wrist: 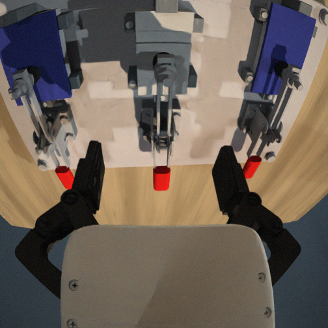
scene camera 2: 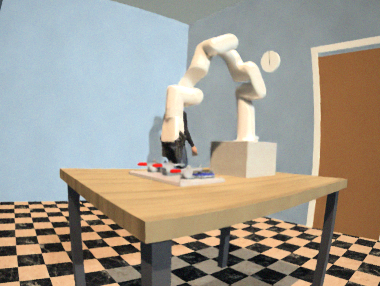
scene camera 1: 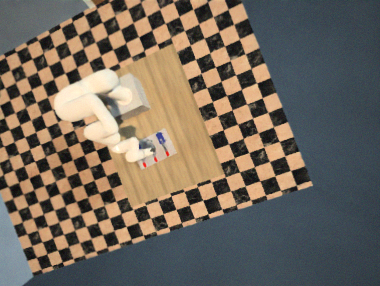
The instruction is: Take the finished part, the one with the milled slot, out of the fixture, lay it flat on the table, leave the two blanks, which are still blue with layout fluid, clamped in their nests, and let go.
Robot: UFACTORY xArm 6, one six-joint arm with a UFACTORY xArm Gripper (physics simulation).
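Seen in the pictures: gripper, fingertip midpoint: (scene camera 2: pixel 171 157); arm's base, origin of the base link: (scene camera 2: pixel 245 142) (scene camera 1: pixel 124 96).
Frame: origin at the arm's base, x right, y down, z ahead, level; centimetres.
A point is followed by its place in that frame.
The finished part (wrist: pixel 150 54), a grey block with a slot line across it, sits in the middle nest of the pale fixture plate (scene camera 1: pixel 162 159) {y 15.6, x 0.0, z 55.6 cm} (scene camera 2: pixel 200 182) {y 16.2, x -13.7, z 46.5 cm} (wrist: pixel 107 107). A clamp arm with a red handle (wrist: pixel 161 178) reaches over it. A wide blue blank (wrist: pixel 42 55) is in the left nest in the wrist view, a narrower blue blank (scene camera 1: pixel 160 137) {y 14.0, x -7.3, z 38.2 cm} (scene camera 2: pixel 203 174) {y 14.0, x -9.1, z 40.3 cm} (wrist: pixel 287 40) in the right; clamp arms reach over both. My gripper (scene camera 1: pixel 150 151) {y 8.2, x 4.2, z 45.5 cm} (scene camera 2: pixel 174 159) {y 8.2, x 4.2, z 45.5 cm} (wrist: pixel 160 156) is open and empty, above the fixture, its fingers on either side of the middle handle in the wrist view.
The fixture stands on the wooden table (scene camera 1: pixel 200 155) {y 17.1, x -30.7, z 66.6 cm} (scene camera 2: pixel 115 195) {y 17.1, x -18.9, z 83.3 cm} (wrist: pixel 120 200). Outer red handles (wrist: pixel 64 177) (wrist: pixel 252 167) show near my fingers in the wrist view. The arm's grey pedestal (scene camera 1: pixel 132 97) {y -0.2, x -5.5, z 3.9 cm} (scene camera 2: pixel 260 160) {y 8.9, x -10.9, z 1.6 cm} stands on the table. A person (scene camera 2: pixel 189 137) is partly hidden behind the arm.
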